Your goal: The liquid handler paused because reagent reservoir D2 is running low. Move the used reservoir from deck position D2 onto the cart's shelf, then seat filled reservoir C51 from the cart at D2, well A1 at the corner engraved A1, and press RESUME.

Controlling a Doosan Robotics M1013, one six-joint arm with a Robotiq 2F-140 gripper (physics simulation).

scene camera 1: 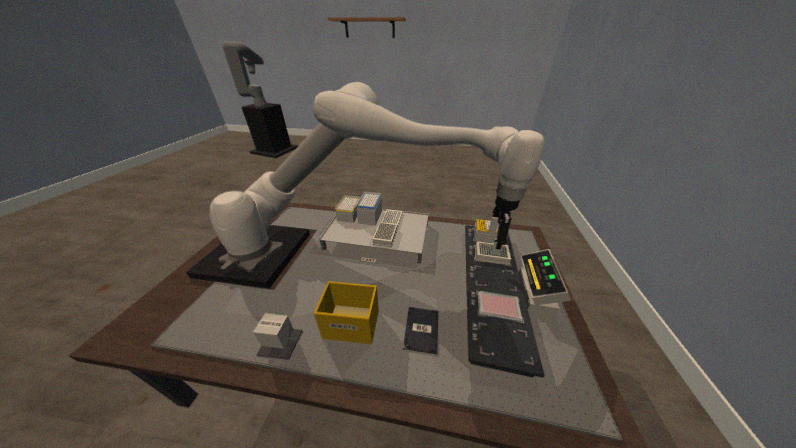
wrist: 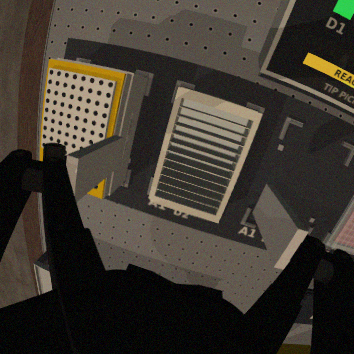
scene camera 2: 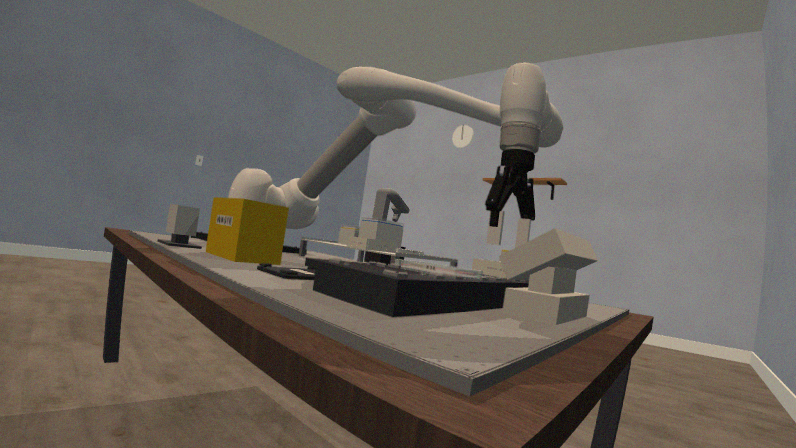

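Seen in the pictures: gripper, between the fingertips: point(scene camera 1: 493, 242) point(wrist: 189, 175) point(scene camera 2: 508, 246); arm's base, origin of its link: point(scene camera 1: 252, 253).
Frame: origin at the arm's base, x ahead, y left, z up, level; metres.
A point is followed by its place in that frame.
The used reservoir point(scene camera 1: 492, 253) point(wrist: 205, 155) {y 0.331, x 0.953, z 0.034 m}, a cream tray with dark slots, sits at D2 on the black deck point(scene camera 1: 504, 347) {y -0.045, x 1.020, z 0.027 m} point(wrist: 310, 175) {y 0.207, x 0.992, z 0.027 m}. Its A1 D2 marking shows beside the lower end in the wrist view. My gripper point(scene camera 1: 501, 243) {y 0.340, x 0.945, z 0.095 m} point(scene camera 2: 508, 230) {y 0.340, x 0.945, z 0.095 m} point(wrist: 189, 175) {y 0.340, x 0.945, z 0.095 m} is open and empty above it, one finger pad on each side in the wrist view. Two similar reservoirs point(scene camera 1: 391, 217) {y 0.402, x 0.477, z 0.052 m} point(scene camera 1: 385, 234) {y 0.253, x 0.512, z 0.068 m} stand on the cart's shelf point(scene camera 1: 411, 230) {y 0.356, x 0.596, z 0.040 m}; I cannot read which is C51. The status panel point(scene camera 1: 543, 275) {y 0.221, x 1.116, z 0.095 m} point(wrist: 320, 62) {y 0.290, x 1.081, z 0.083 m} shows green lamps and a yellow bar. I cannot make out RESUME.
A yellow tip rack point(scene camera 1: 483, 227) {y 0.434, x 0.898, z 0.088 m} point(wrist: 77, 107) {y 0.458, x 0.953, z 0.092 m} stands beside D2, close to one finger. A pink plate point(scene camera 1: 499, 306) {y 0.082, x 0.996, z 0.040 m} point(wrist: 346, 227) {y 0.122, x 0.964, z 0.042 m} lies farther along the deck. Two tip boxes point(scene camera 1: 347, 209) {y 0.309, x 0.296, z 0.110 m} point(scene camera 1: 369, 208) {y 0.323, x 0.404, z 0.133 m} share the cart. A yellow waste bin point(scene camera 1: 364, 329) {y -0.164, x 0.632, z 0.060 m} point(scene camera 2: 245, 233) {y -0.144, x 0.645, z 0.042 m} and white block point(scene camera 1: 272, 331) {y -0.275, x 0.405, z 0.084 m} point(scene camera 2: 182, 220) {y -0.261, x 0.419, z 0.046 m} stand forward.
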